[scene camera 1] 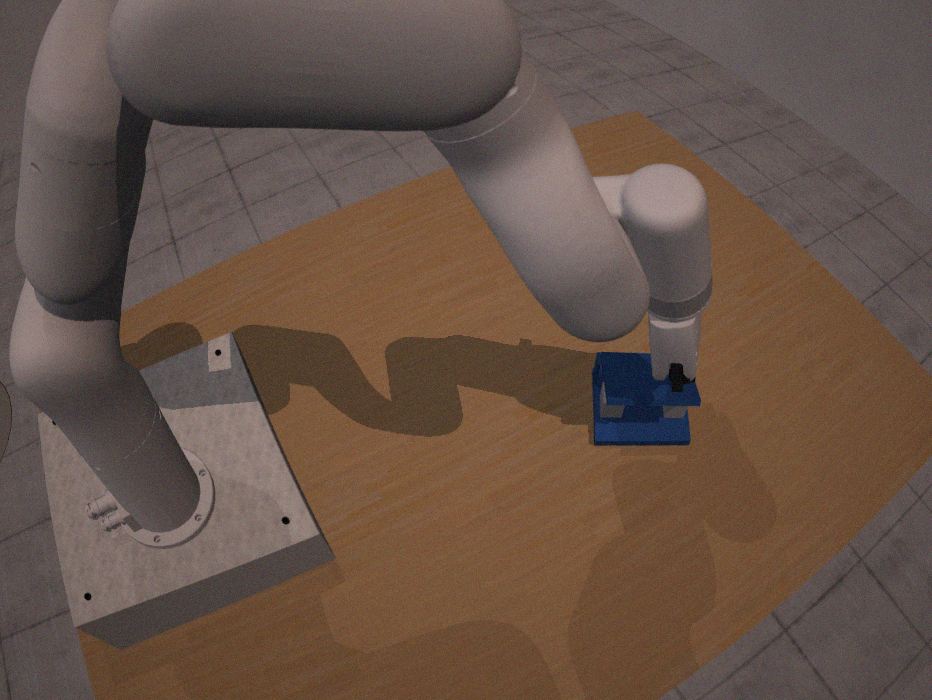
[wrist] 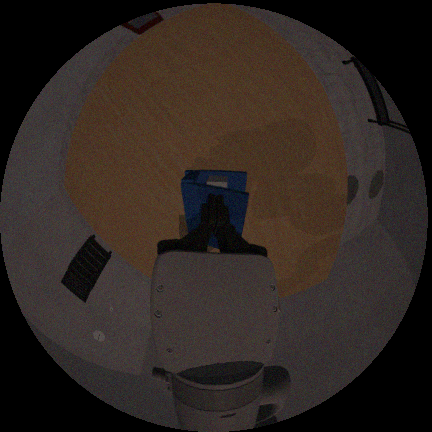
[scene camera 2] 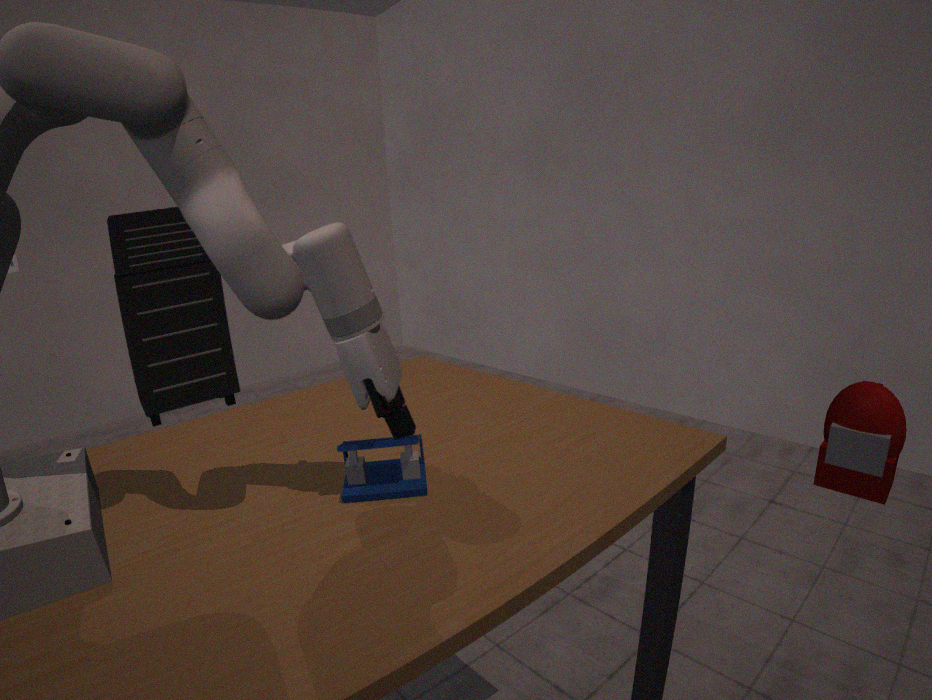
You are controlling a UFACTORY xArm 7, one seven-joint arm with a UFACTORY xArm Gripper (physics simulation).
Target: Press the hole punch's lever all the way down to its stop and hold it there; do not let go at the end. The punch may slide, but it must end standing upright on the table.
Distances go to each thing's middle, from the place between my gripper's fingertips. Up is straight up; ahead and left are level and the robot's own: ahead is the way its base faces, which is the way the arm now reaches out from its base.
I see the blue hole punch (scene camera 1: 613,424) 3 cm to the left of my hand, 3 cm below it and 3 cm behind it. The rest, counted from my hand: blue lever plate (scene camera 1: 628,380): 3 cm to the left, 3 cm behind, 1 cm below.
